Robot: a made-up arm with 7 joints.
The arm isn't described. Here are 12 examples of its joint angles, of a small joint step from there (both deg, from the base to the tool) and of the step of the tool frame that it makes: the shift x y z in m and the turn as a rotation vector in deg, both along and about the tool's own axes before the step.
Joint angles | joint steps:
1: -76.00 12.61 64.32 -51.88 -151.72 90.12 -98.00 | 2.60 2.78 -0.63 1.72 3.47 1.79 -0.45
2: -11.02 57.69 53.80 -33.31 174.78 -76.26 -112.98 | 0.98 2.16 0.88 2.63 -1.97 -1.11 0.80
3: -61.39 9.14 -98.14 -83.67 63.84 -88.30 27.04 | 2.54 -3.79 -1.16 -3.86 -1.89 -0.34 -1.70
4: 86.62 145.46 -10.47 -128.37 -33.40 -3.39 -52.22 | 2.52 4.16 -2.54 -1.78 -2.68 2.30 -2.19
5: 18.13 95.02 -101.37 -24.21 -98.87 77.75 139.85 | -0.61 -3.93 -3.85 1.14 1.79 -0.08 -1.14
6: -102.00 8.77 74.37 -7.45 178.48 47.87 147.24 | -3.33 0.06 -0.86 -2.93 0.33 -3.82 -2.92
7: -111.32 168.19 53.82 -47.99 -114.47 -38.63 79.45 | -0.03 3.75 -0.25 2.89 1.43 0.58 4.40
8: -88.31 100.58 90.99 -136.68 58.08 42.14 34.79 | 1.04 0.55 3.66 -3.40 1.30 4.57 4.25
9: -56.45 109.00 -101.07 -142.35 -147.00 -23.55 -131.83 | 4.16 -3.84 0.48 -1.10 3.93 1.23 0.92
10: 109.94 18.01 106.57 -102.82 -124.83 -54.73 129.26 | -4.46 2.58 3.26 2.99 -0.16 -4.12 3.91
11: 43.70 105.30 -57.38 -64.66 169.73 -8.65 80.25 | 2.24 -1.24 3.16 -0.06 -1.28 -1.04 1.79
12: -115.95 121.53 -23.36 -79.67 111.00 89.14 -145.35 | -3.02 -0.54 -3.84 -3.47 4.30 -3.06 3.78
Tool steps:
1: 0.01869 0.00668 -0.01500 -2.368 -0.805 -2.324
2: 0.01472 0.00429 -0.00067 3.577 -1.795 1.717
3: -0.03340 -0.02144 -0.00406 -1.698 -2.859 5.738
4: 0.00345 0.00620 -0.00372 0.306 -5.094 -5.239
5: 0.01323 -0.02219 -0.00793 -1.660 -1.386 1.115
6: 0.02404 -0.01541 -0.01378 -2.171 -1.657 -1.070
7: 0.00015 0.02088 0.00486 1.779 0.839 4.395
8: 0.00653 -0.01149 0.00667 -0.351 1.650 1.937
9: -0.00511 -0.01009 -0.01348 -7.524 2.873 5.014
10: -0.00194 -0.00263 -0.01228 -2.247 0.219 9.488
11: 0.00026 0.00661 -0.00307 -0.276 0.616 1.796
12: 0.00448 0.00544 -0.01065 4.560 -2.244 1.456
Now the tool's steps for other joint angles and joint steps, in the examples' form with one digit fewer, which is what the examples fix.
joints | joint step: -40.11 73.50 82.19 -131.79 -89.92 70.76 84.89 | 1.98 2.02 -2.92 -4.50 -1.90 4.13 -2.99
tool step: 0.0177 -0.0096 0.0076 0.14 -1.68 3.16
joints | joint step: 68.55 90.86 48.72 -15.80 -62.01 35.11 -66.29 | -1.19 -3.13 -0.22 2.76 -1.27 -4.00 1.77
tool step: 0.0291 -0.0118 0.0065 1.43 -5.60 -0.94
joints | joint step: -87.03 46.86 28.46 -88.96 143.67 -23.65 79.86 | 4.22 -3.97 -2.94 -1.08 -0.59 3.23 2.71
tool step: 0.0317 -0.0026 0.0268 3.65 -5.75 1.44
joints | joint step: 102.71 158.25 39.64 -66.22 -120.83 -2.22 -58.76 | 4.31 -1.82 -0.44 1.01 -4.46 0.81 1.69
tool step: -0.0045 0.0336 -0.0051 3.73 0.72 -1.12
